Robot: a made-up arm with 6 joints.
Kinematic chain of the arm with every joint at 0, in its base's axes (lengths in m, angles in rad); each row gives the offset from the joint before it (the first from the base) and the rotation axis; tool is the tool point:
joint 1: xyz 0 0 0.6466 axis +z
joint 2: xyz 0.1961 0 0 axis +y
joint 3: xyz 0 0 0.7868 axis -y
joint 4: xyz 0 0 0.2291 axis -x
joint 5: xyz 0.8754 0 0 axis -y
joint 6: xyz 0.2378 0 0 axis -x
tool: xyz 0 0 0
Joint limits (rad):
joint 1: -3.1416..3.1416
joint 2: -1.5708..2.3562
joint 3: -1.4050..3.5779
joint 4: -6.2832..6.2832
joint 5: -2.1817..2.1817
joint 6: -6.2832..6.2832
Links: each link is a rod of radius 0.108 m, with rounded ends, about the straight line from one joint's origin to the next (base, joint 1, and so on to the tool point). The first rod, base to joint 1, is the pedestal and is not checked.
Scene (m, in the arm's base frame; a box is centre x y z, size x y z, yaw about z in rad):
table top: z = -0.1
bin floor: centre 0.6 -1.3 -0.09 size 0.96 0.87 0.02 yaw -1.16
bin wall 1: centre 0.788 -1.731 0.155 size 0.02 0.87 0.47 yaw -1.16
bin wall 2: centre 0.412 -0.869 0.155 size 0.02 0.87 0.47 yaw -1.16
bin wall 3: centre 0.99 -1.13 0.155 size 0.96 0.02 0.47 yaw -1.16
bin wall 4: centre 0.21 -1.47 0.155 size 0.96 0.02 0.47 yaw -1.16
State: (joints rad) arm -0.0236 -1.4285 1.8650 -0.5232 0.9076 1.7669
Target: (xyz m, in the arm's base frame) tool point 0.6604 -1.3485 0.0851
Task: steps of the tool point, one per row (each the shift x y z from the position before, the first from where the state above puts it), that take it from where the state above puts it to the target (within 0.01 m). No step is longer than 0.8 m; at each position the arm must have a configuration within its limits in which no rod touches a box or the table.
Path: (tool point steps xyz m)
1: -0.0821 0.1861 0.7501
2: 0.2729 0.1188 0.7289
3: 0.5539 -0.0475 0.5507
4: 0.6822 -0.2530 0.2542
5: 0.6283 -0.4167 -0.0924
6: 0.4225 -0.4679 -0.4089
7: 0.1403 -0.3745 -0.6235
8: -0.1252 -0.1560 -0.6900
9: -0.2970 0.1196 -0.6006

